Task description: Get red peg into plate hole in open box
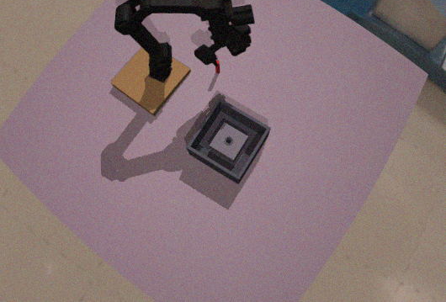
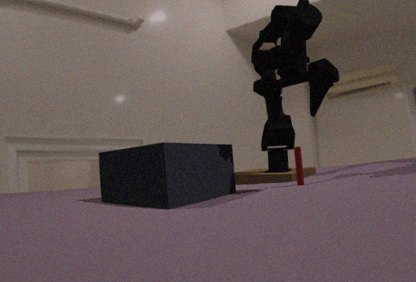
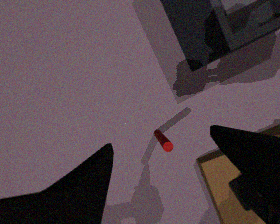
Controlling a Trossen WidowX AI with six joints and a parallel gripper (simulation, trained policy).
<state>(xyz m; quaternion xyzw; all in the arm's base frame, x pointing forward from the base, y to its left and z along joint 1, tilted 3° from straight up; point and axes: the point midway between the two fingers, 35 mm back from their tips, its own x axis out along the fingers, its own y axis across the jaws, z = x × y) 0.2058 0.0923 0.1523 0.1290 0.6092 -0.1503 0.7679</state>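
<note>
My gripper tip is 9 cm above the red peg and 3 cm past it. Round my gripper tip: dark grey box (23 cm to the right, 11 cm below, 11 cm ahead); grey plate (23 cm to the right, 11 cm ahead, 9 cm below).
</note>
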